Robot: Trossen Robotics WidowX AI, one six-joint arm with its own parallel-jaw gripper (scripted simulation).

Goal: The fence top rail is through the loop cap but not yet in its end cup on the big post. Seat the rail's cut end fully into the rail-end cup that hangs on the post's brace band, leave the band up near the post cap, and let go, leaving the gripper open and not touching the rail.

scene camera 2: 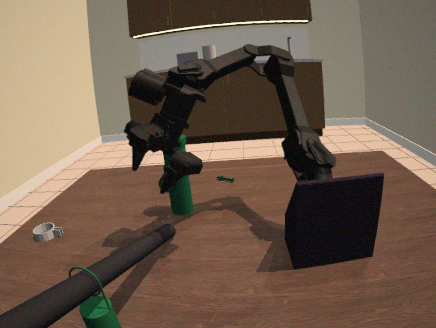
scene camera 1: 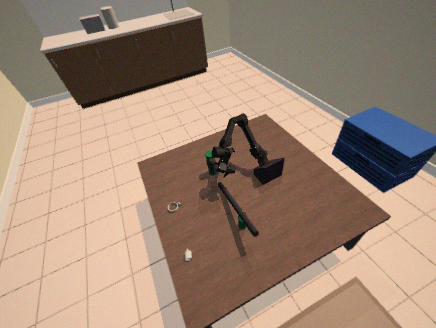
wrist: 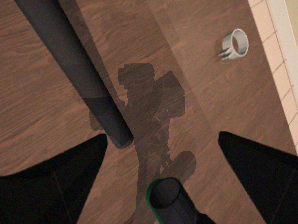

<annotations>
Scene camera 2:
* gripper: 147, 181
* big green post: 181, 200
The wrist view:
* gripper: 162, 137
</annotations>
